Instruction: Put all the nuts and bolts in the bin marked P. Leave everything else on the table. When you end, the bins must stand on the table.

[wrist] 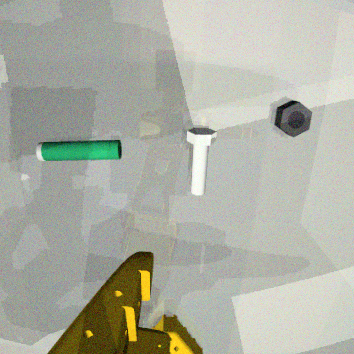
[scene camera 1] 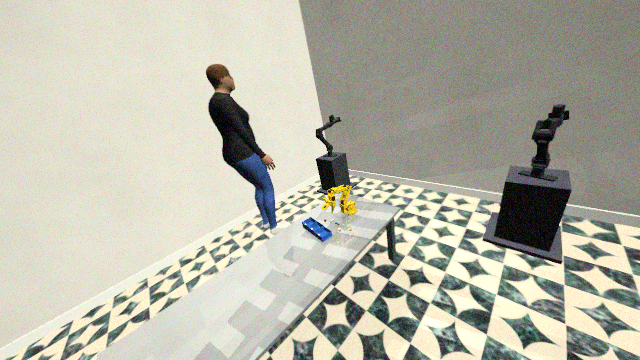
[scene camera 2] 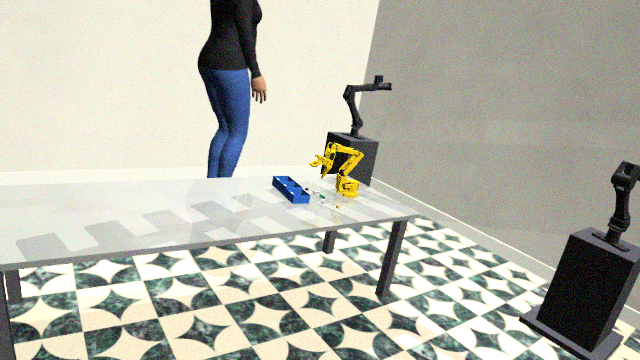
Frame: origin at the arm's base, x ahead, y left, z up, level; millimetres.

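Where they show: hand at its tool point: (wrist: 151, 269) (scene camera 1: 331, 212) (scene camera 2: 321, 177); arm's base at its link origin: (scene camera 1: 348, 212) (scene camera 2: 343, 194).
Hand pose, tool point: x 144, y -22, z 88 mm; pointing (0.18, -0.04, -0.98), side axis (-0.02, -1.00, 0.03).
Observation:
Each offset is from my tool point to the top centre of the thing. "*": to the spot under its first point. Level surfaces: height alone.
A white hex bolt @(2 mm ahead, 20 mm right, 75 mm down) (wrist: 198, 162) (scene camera 2: 315, 192) lies on the table, its head away from the gripper in the wrist view. A dark hex nut @(27 mm ahead, 67 mm right, 80 mm down) (wrist: 293, 118) (scene camera 2: 306, 189) (scene camera 1: 325, 220) lies flat to its right in the wrist view. The blue row of three bins @(* 167 mm ahead, 89 mm left, 65 mm down) (scene camera 1: 326, 236) (scene camera 2: 301, 200) stands on the table; its letters are too small to read in the scene views, so I cannot tell which is P. My gripper (scene camera 2: 318, 170) is raised above the table, fully open and empty. In the wrist view the fixed jaw's tip shows below and left of the bolt; the moving jaw is out of the picture.
A green cylinder @(6 mm ahead, 45 mm left, 78 mm down) (wrist: 80, 150) (scene camera 2: 322, 196) with a white end lies left of the bolt in the wrist view. A small white cube @(50 mm ahead, 103 mm left, 72 mm down) (scene camera 2: 322, 201) and a small yellow thing @(8 mm ahead, 167 mm left, 80 mm down) (scene camera 2: 338, 206) lie near the arm's base. A person (scene camera 1: 232, 125) stands beyond the table @(88 mm down) (scene camera 2: 150, 240).

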